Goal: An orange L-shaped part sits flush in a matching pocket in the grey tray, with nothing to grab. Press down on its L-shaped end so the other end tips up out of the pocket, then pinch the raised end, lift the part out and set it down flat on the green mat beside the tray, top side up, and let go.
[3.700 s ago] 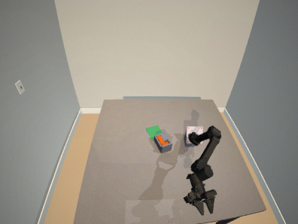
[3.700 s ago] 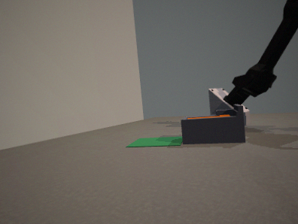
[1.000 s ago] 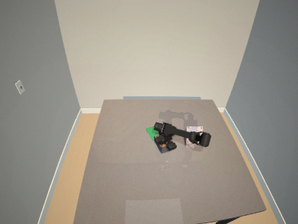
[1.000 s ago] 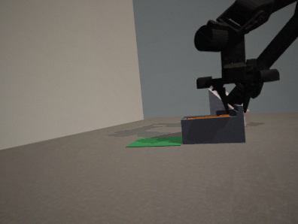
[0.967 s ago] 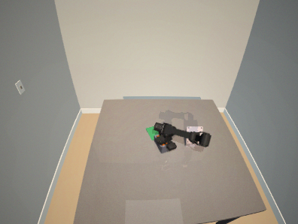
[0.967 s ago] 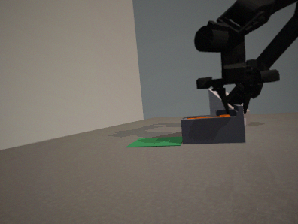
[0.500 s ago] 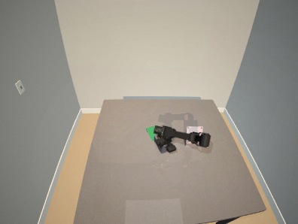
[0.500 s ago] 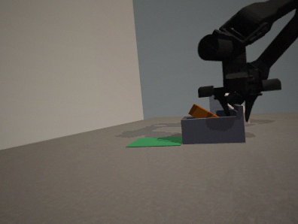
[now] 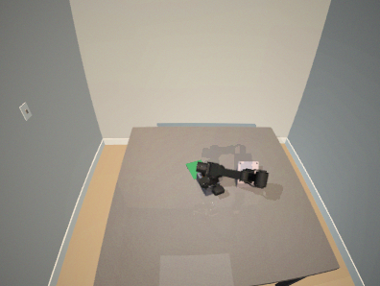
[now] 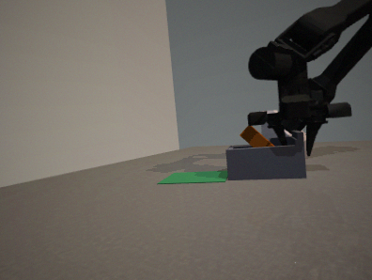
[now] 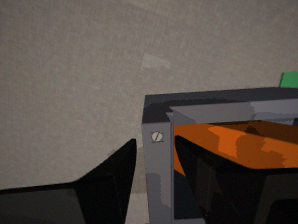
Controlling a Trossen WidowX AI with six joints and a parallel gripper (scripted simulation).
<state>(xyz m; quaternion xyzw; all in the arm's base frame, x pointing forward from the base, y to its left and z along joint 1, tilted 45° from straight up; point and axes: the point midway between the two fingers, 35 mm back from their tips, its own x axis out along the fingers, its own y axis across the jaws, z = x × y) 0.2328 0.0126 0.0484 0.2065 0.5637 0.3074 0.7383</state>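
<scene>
Right now my gripper tip is 5 cm to the left of the orange L-shaped part and 1 cm below it. The rest, counted from my gripper tip: green mat (22 cm to the right, 5 cm below, 4 cm ahead).
</scene>
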